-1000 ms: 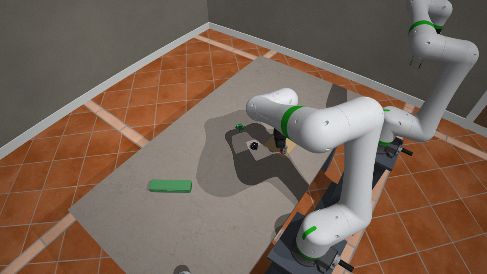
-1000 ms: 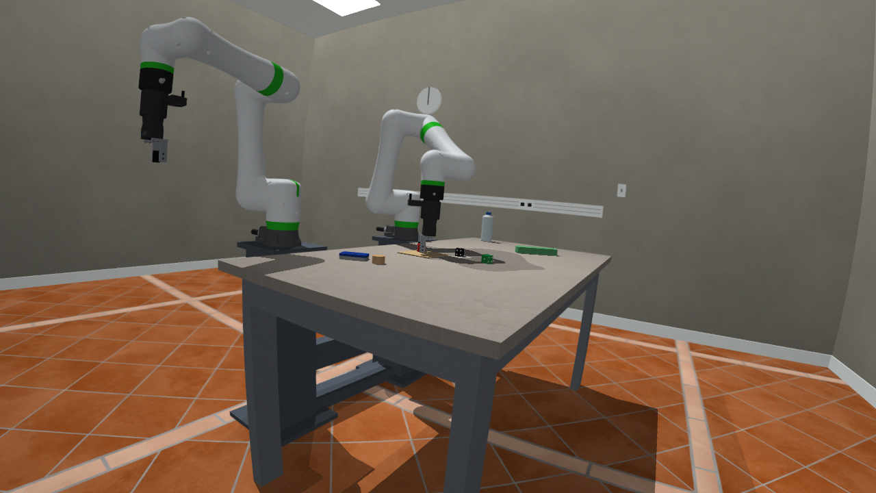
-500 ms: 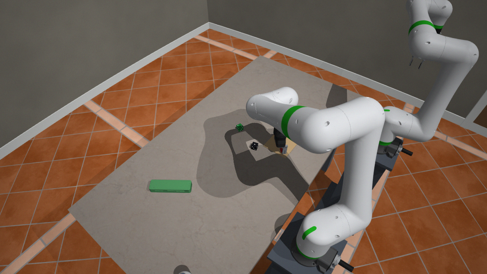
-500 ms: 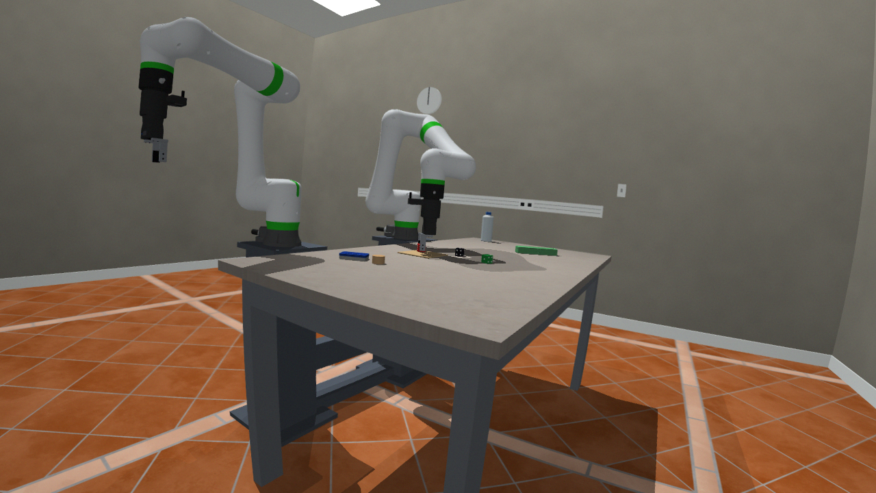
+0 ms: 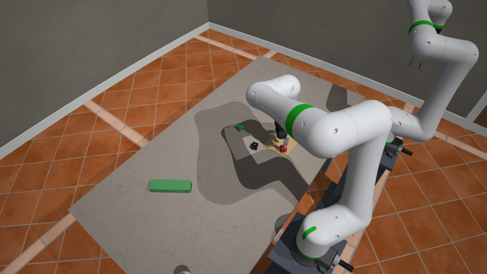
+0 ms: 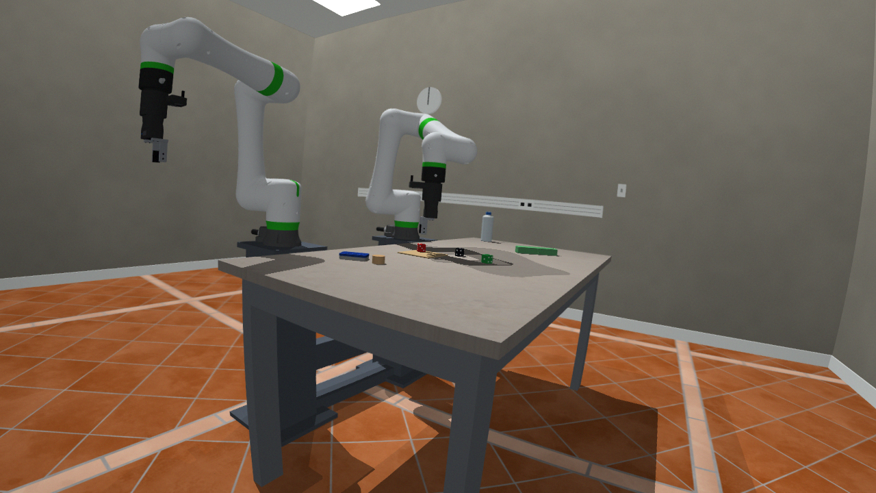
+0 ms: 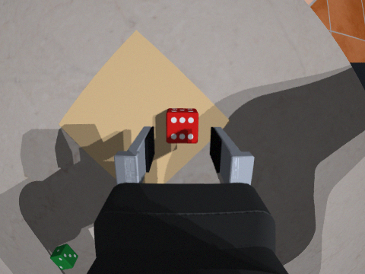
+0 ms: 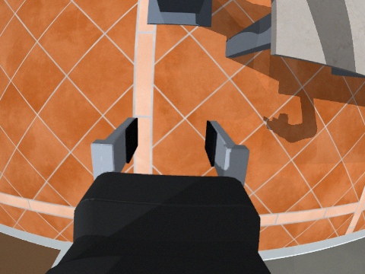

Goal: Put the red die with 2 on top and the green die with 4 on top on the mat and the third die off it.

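Observation:
Right now the red die is 7 cm below my left hand. The rest, counted from my left hand: tan mat (9 cm below, 3 cm to the right, 3 cm ahead); green die (28 cm ahead, 8 cm below, 3 cm to the left); black die (13 cm ahead, 8 cm to the left, 8 cm below).

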